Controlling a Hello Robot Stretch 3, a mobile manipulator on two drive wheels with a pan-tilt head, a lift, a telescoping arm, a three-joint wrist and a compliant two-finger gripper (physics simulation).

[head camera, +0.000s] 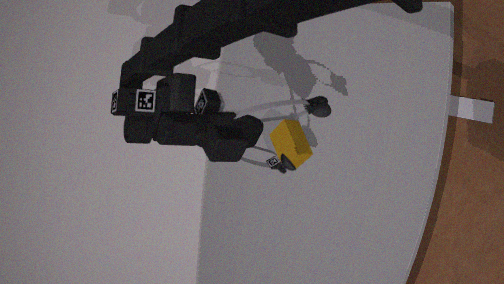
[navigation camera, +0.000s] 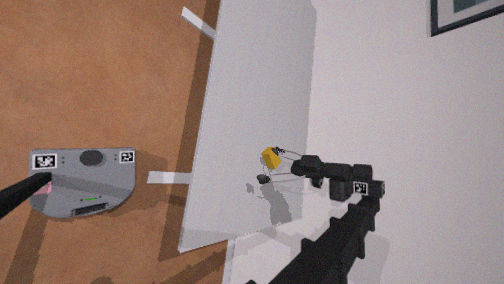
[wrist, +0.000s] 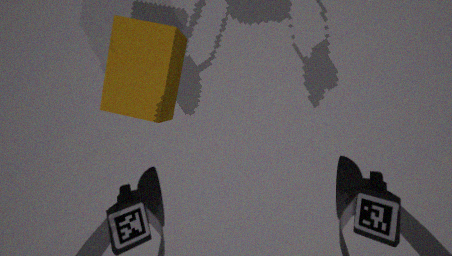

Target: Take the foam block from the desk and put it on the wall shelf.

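Note:
A yellow foam block [head camera: 287, 136] [navigation camera: 271, 159] [wrist: 137, 70] lies on the pale grey desk [head camera: 360, 200] [navigation camera: 260, 65] [wrist: 260, 135]. My gripper [head camera: 302, 134] [navigation camera: 270, 164] [wrist: 246, 182] is open, with its fingers wide apart and nothing between them in the wrist view. In the wrist view the block lies at the upper left, beyond the left fingertip and apart from it. In the head view one fingertip overlaps the block's lower edge, and the other is above and to the right of it. The wall shelf does not show in a form I can make out.
My arm [head camera: 240, 30] [navigation camera: 320, 250] reaches over the desk from its end, beside the white wall [head camera: 100, 200] [navigation camera: 400, 100]. A framed picture [navigation camera: 434, 20] hangs on the wall. My grey base [navigation camera: 112, 172] stands on the brown floor [navigation camera: 100, 85] off the desk's long edge.

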